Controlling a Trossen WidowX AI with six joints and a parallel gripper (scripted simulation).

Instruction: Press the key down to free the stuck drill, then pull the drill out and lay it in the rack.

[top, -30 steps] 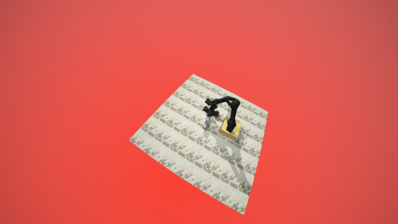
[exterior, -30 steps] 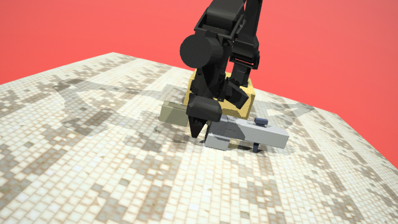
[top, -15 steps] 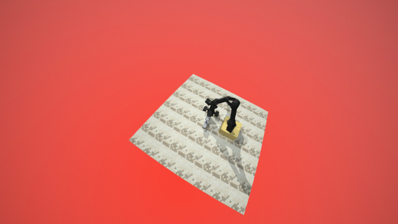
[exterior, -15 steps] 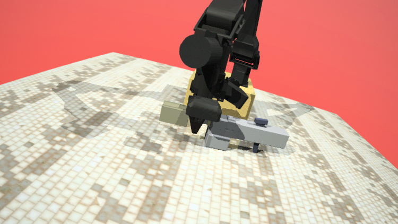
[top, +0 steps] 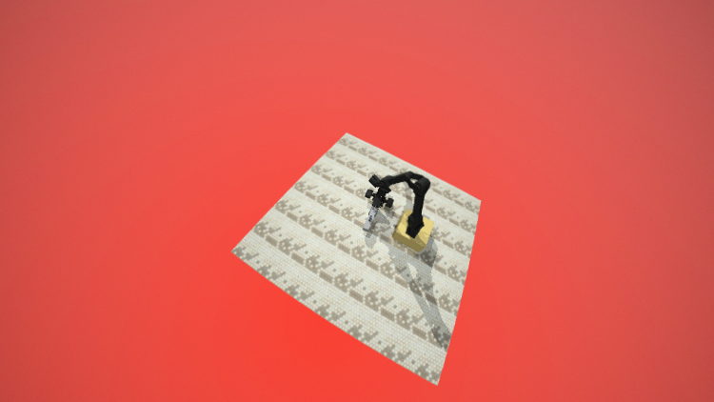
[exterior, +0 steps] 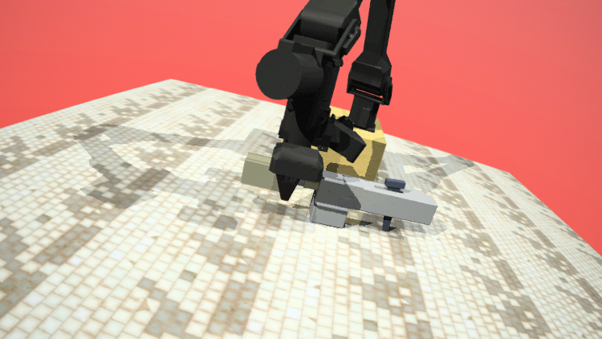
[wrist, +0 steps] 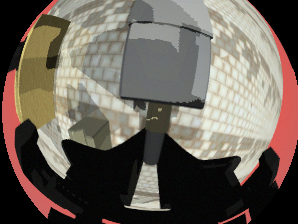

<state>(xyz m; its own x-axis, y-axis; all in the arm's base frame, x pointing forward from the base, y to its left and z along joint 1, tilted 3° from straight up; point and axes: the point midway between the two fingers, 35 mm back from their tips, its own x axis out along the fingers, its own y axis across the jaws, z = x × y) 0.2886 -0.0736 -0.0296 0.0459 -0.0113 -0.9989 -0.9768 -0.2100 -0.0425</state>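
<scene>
The drill is 1 cm behind my gripper tip, 5 cm to the left of it and 3 cm above it. From my gripper tip the other things lie so: dark key: 3 cm behind, 15 cm to the left, 4 cm above; grey housing: 3 cm behind, 12 cm to the left, 2 cm above; rack: 7 cm behind, 5 cm to the right.
</scene>
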